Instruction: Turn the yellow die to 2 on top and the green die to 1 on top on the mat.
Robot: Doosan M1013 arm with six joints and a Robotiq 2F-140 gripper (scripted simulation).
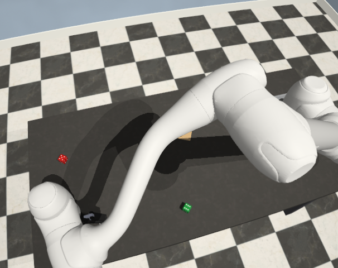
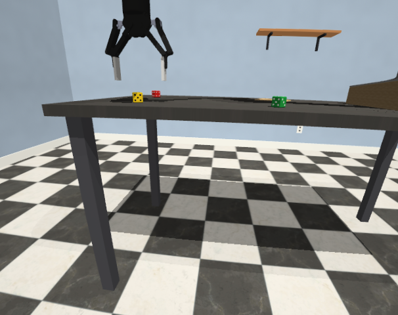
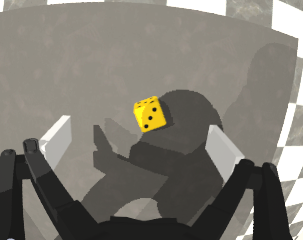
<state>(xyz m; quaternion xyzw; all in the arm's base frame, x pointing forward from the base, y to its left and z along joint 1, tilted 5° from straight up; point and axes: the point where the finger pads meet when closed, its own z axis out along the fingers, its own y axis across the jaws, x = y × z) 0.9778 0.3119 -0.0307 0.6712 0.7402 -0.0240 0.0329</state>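
Now: hand 41 cm past the green die, 6 cm above it and 3 cm to the left of it. Also, from my hand: tan mat (46 cm behind, 44 cm to the right, 7 cm below); then yellow die (6 cm below, 1 cm to the left, 1 cm ahead); then red die (34 cm to the right, 10 cm ahead, 6 cm below).
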